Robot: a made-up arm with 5 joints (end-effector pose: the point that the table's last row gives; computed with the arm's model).
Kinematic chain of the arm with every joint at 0, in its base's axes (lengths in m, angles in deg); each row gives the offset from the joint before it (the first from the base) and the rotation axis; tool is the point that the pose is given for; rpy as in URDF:
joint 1: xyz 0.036 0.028 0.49 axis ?
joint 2: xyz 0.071 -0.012 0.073 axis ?
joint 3: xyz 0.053 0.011 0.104 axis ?
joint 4: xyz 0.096 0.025 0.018 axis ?
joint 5: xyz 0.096 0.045 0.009 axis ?
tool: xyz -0.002 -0.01 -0.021 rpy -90 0 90
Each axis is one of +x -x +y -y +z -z.
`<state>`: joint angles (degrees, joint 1 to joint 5).
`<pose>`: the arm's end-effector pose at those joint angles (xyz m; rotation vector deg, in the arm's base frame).
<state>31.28 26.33 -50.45 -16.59 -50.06</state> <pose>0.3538 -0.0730 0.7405 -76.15 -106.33 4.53</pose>
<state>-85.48 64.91 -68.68 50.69 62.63</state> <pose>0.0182 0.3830 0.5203 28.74 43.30 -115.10</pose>
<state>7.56 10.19 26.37 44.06 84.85</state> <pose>0.3015 0.0404 0.5233 -13.76 0.29 166.77</pose>
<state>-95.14 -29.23 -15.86 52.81 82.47</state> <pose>-0.0301 0.2397 0.7637 56.43 70.53 -74.62</pose>
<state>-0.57 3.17 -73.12 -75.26 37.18</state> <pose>0.1050 0.0770 0.8153 126.53 63.62 66.49</pose>
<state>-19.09 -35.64 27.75 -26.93 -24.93</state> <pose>0.2322 0.1687 0.7514 -51.53 -121.45 46.20</pose>
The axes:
joint 1: -z
joint 2: +y
joint 3: +y
joint 4: +y
joint 5: -x

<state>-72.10 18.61 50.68 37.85 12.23</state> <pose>0.0357 0.2052 0.4742 6.76 25.12 172.44</pose>
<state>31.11 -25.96 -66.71 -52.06 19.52</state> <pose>0.0445 0.0842 0.8351 123.73 44.27 42.99</pose>
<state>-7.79 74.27 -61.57 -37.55 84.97</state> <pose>0.3875 0.1237 0.5917 149.50 16.80 -96.09</pose>
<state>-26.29 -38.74 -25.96 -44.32 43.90</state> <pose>0.0515 0.0883 0.8604 140.73 102.98 28.78</pose>
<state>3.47 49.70 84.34 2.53 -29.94</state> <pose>0.0930 0.0955 0.4540 25.49 41.17 53.34</pose>
